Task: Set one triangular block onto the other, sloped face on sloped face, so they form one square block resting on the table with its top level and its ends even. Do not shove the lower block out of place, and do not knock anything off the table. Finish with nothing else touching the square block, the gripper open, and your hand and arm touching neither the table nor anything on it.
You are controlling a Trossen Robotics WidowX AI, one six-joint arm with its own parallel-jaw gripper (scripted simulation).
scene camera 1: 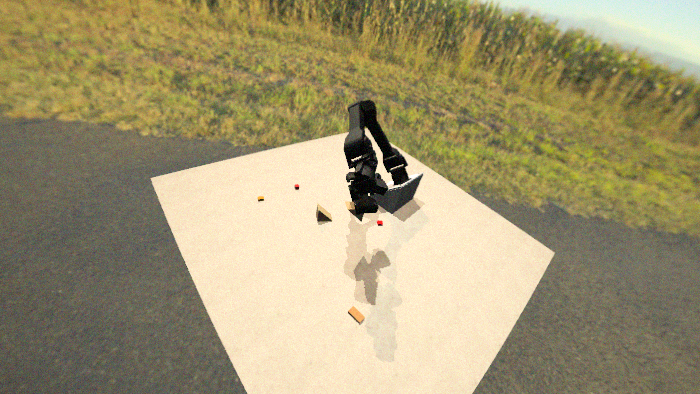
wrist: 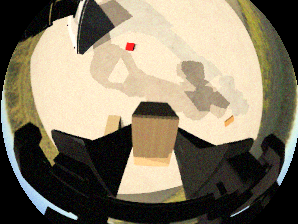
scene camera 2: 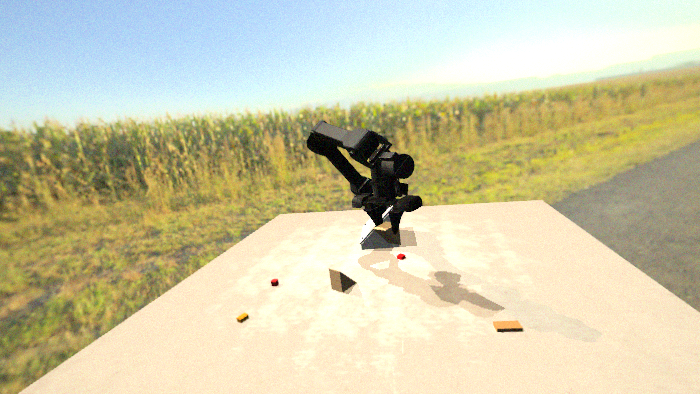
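My gripper [scene camera 2: 388, 233] is carrying a tan triangular block [wrist: 154, 125].
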